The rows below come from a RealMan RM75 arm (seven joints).
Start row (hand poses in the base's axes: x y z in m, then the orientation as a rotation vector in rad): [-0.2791 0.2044 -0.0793 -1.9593 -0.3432 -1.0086]
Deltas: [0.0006 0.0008 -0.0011 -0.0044 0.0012 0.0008]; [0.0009 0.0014 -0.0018 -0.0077 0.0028 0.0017]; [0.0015 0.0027 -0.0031 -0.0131 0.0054 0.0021]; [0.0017 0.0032 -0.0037 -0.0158 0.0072 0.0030]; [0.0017 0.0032 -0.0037 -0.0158 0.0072 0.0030]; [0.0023 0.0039 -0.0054 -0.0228 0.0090 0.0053]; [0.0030 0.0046 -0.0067 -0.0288 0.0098 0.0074]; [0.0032 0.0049 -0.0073 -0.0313 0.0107 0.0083]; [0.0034 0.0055 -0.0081 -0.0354 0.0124 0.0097]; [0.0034 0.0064 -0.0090 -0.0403 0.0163 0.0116]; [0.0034 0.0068 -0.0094 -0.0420 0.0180 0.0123]
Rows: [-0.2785 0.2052 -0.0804 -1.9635 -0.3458 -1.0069]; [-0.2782 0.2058 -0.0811 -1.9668 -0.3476 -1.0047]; [-0.2776 0.2071 -0.0824 -1.9727 -0.3496 -1.0019]; [-0.2774 0.2076 -0.0830 -1.9756 -0.3510 -0.9995]; [-0.2774 0.2076 -0.0830 -1.9756 -0.3510 -0.9995]; [-0.2768 0.2083 -0.0847 -1.9818 -0.3561 -0.9962]; [-0.2761 0.2090 -0.0860 -1.9868 -0.3611 -0.9941]; [-0.2759 0.2093 -0.0866 -1.9891 -0.3629 -0.9926]; [-0.2757 0.2099 -0.0874 -1.9930 -0.3656 -0.9899]; [-0.2757 0.2108 -0.0883 -1.9984 -0.3680 -0.9847]; [-0.2757 0.2112 -0.0887 -2.0004 -0.3687 -0.9825]
